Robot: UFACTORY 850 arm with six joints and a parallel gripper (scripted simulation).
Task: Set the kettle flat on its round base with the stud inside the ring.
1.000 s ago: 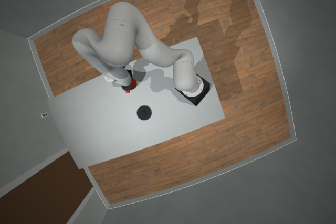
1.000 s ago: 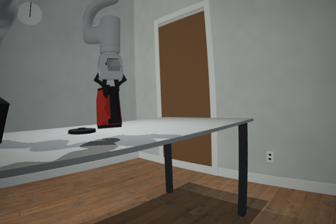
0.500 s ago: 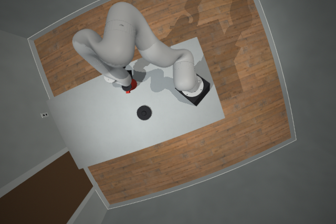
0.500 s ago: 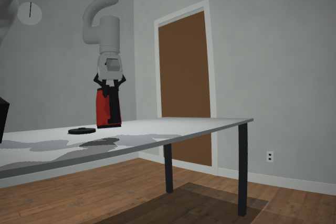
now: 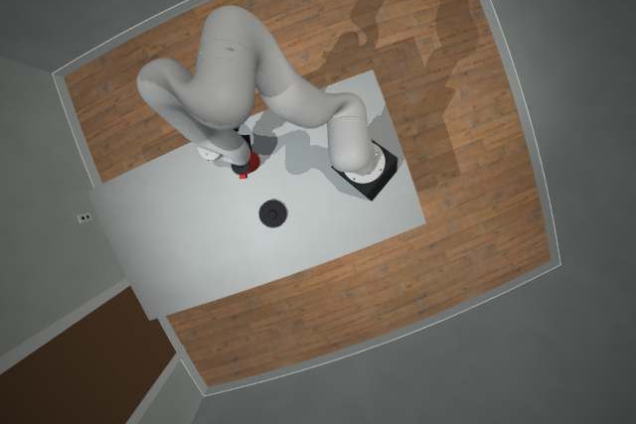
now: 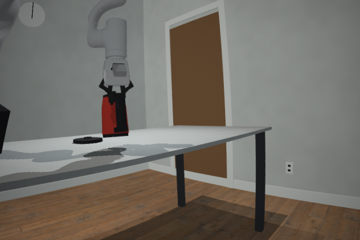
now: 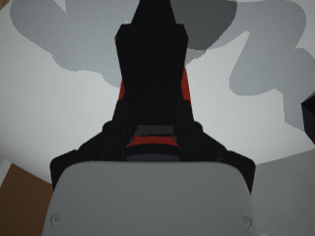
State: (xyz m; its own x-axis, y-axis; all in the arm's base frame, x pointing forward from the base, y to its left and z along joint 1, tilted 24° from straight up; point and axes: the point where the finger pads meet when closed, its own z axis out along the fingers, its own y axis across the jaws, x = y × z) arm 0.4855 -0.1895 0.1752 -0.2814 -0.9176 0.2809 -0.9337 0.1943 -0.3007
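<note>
The red kettle lies 1 cm ahead of my hand, 2 cm to the left of it and 5 cm below it. Also, from my hand: black round base 2 cm ahead, 35 cm to the left, 18 cm below.
</note>
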